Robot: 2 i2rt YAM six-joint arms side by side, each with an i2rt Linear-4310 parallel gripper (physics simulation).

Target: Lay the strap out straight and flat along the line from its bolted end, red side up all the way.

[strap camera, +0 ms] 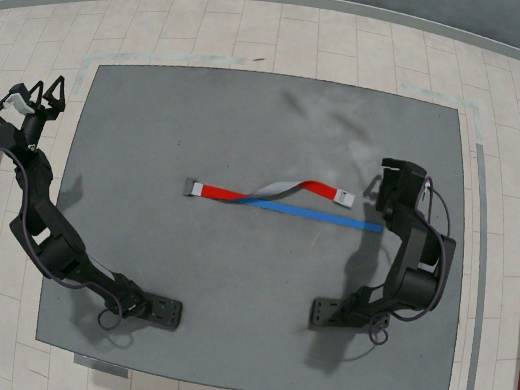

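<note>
The strap (216,192) starts at a grey bolted block (189,187) left of the picture's middle. It shows red first, then a twisted grey stretch (278,188), then red again (320,188), and ends in a white end piece (344,198). From the twist on, it bows above the blue line (315,215), which runs down to the right. My right gripper (384,184) is open, to the right of the white end piece and apart from it. My left gripper (50,81) is open at the far upper left, far from the strap.
The grey table top (225,125) lies under the strap and both arm bases. The left base (167,311) is at the lower left and the right base (325,312) at the lower right. The right forearm stands close to the blue line's far end. Tiled floor surrounds the table.
</note>
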